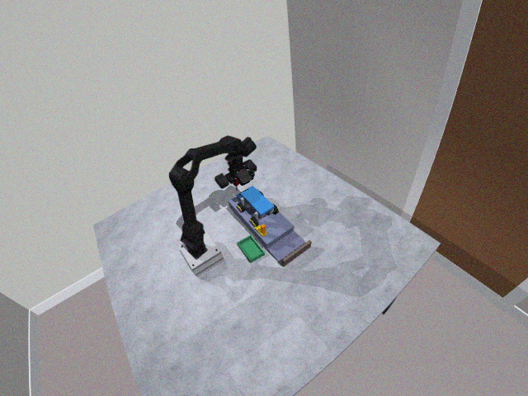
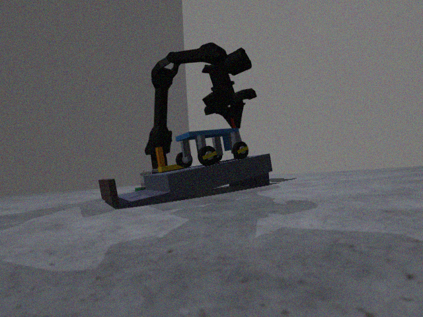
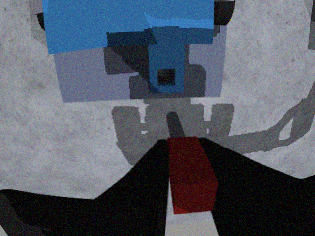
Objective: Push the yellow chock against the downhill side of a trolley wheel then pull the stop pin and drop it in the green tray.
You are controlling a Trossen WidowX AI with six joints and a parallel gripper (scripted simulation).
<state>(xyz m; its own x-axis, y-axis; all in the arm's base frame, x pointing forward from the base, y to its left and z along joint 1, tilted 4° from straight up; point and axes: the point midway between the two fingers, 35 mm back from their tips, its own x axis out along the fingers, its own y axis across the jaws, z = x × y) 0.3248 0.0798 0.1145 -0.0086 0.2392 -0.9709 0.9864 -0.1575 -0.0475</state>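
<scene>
My gripper tip is 210 mm to the left of the green tray, 180 mm above it and 140 mm past it. From my gripper tip the other things lie so: ramp: 130 mm to the right, 130 mm below; then blue-topped trolley: 120 mm to the right, 60 mm below; then red-headed stop pin: right at my gripper tip.
</scene>
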